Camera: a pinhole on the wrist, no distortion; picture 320 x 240 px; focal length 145.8 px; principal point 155.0 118.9 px. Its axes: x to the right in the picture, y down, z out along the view. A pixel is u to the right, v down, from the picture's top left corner.
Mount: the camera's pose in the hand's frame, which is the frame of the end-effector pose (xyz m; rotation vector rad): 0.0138 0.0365 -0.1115 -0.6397 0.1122 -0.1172
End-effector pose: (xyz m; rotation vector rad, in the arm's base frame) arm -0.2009 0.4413 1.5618 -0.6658 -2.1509 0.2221
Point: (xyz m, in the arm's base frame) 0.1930 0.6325 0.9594
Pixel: outside the picture
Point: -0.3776 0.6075 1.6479
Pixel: 305 41
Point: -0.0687 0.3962 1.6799
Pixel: behind the camera
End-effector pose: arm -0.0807 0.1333 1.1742 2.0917 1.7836 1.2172
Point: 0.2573 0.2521 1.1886
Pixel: 167 99
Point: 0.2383 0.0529 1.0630
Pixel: 78 82
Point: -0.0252 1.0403 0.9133
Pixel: outside the picture
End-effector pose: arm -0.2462 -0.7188 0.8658 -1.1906 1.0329 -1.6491
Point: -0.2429 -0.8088 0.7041
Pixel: 153 173
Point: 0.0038 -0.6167 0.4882
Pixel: 22 153
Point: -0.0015 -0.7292 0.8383
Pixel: 110 23
